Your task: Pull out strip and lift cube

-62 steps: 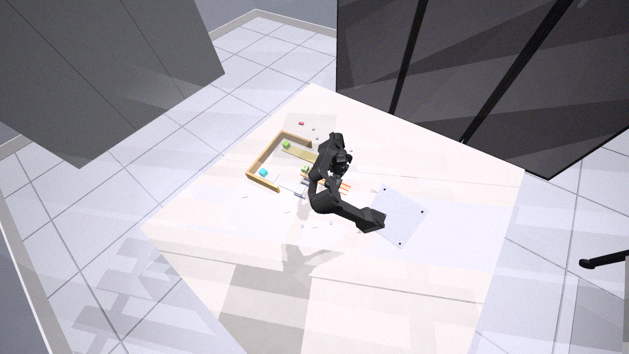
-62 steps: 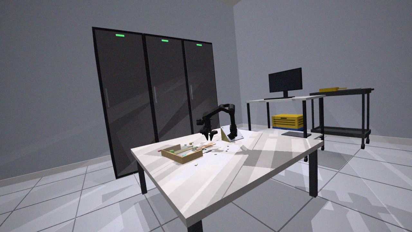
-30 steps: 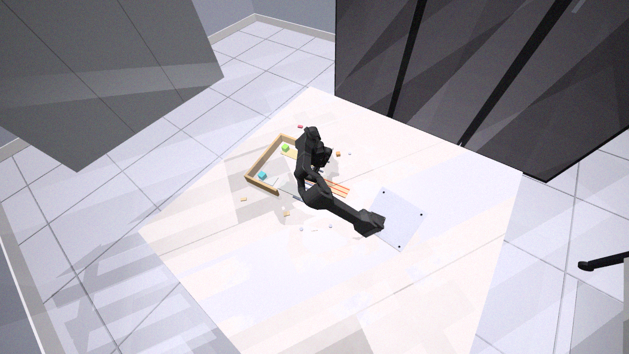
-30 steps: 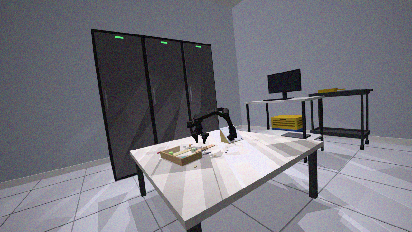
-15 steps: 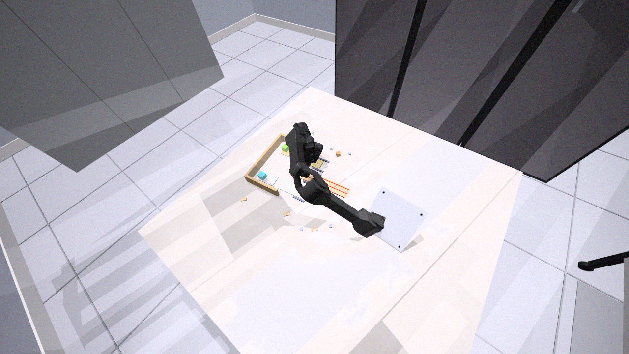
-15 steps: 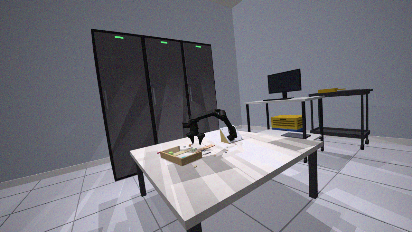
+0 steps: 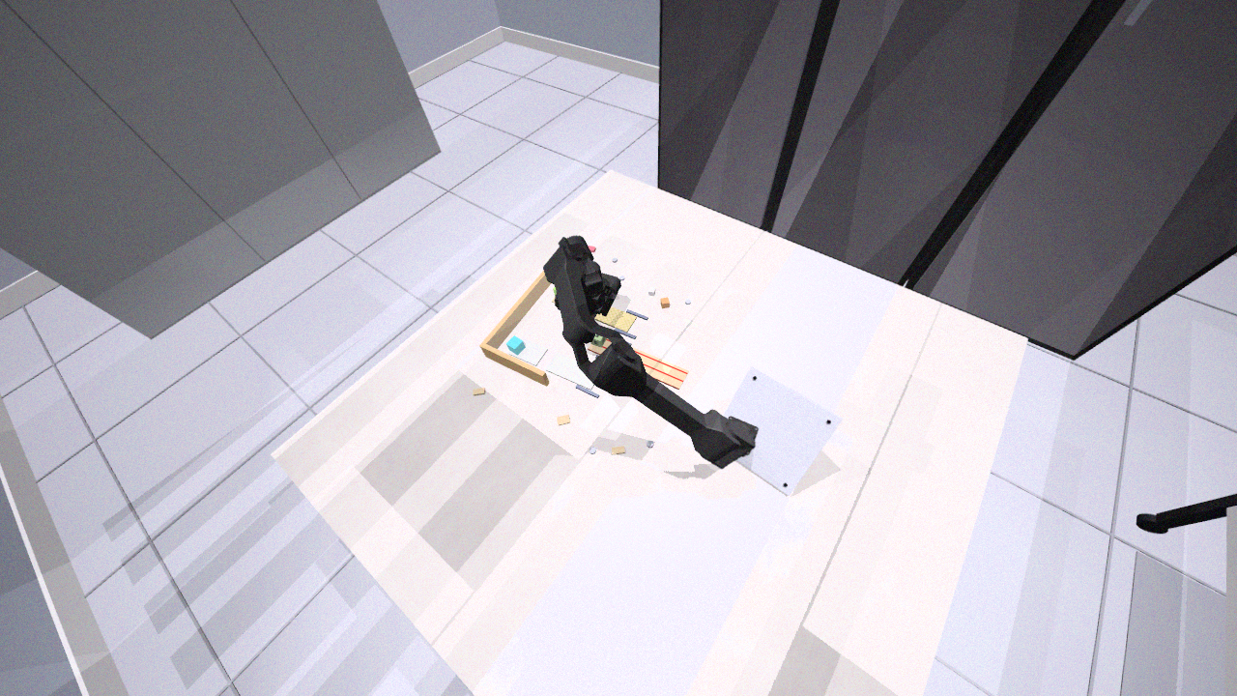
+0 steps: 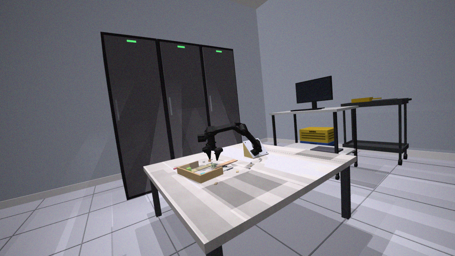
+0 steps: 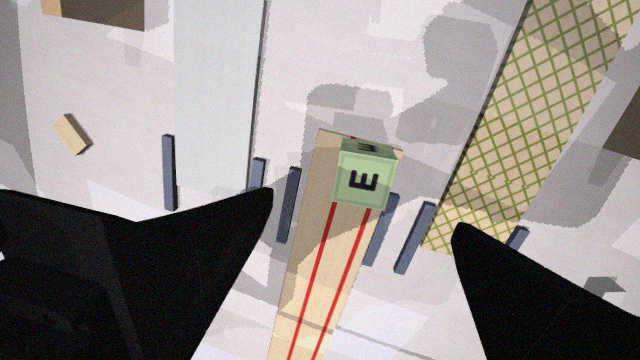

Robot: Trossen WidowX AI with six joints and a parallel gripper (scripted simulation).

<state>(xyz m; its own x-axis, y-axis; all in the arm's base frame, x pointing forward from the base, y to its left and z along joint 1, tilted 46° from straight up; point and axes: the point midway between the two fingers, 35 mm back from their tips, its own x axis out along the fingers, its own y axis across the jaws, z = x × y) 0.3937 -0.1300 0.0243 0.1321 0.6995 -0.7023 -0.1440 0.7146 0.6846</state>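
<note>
Now: the green labelled cube 40 mm below my gripper tip.
</note>
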